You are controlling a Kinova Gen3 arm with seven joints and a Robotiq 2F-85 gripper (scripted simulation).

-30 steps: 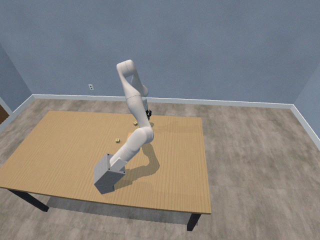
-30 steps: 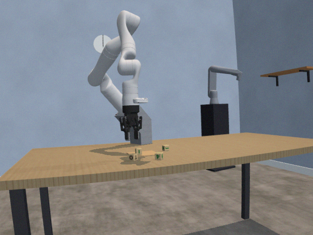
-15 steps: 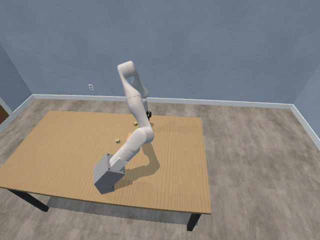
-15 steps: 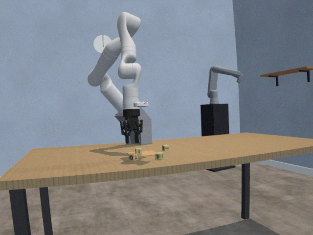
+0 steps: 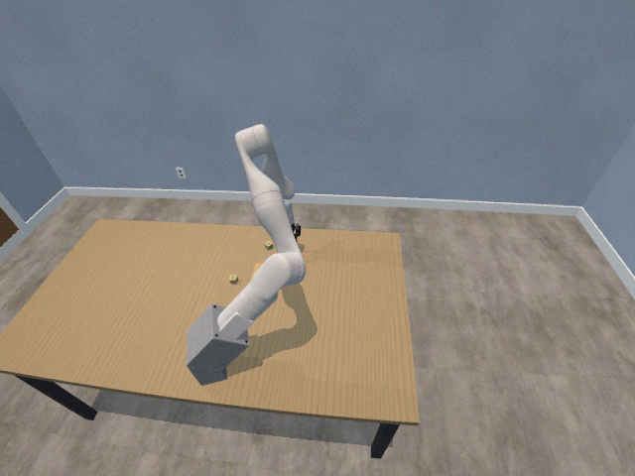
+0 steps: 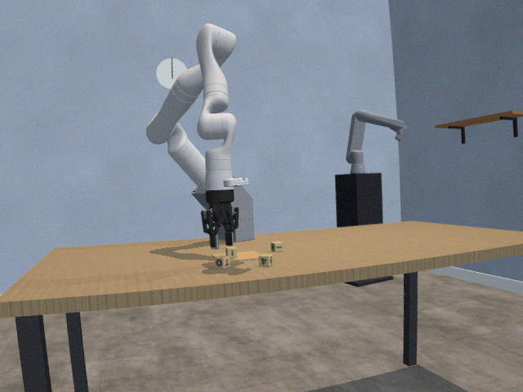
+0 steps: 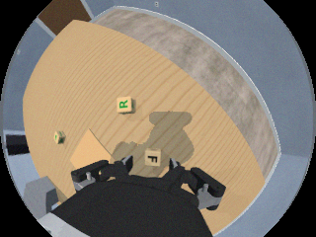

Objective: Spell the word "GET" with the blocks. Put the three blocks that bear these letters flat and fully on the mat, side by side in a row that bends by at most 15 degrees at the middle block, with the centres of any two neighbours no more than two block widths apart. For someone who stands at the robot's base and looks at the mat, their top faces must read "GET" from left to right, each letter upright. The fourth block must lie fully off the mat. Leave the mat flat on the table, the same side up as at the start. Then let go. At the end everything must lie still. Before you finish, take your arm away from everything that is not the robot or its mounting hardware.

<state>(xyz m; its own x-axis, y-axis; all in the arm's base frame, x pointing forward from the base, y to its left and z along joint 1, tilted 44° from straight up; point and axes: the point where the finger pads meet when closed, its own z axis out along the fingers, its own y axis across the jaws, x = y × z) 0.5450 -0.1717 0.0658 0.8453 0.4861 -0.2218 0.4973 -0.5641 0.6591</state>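
My hand is 5 cm above the T block. Also, from my hand: G block (12 cm behind, 8 cm to the left, 5 cm below); then mat (13 cm behind, 10 cm to the left, 7 cm below).
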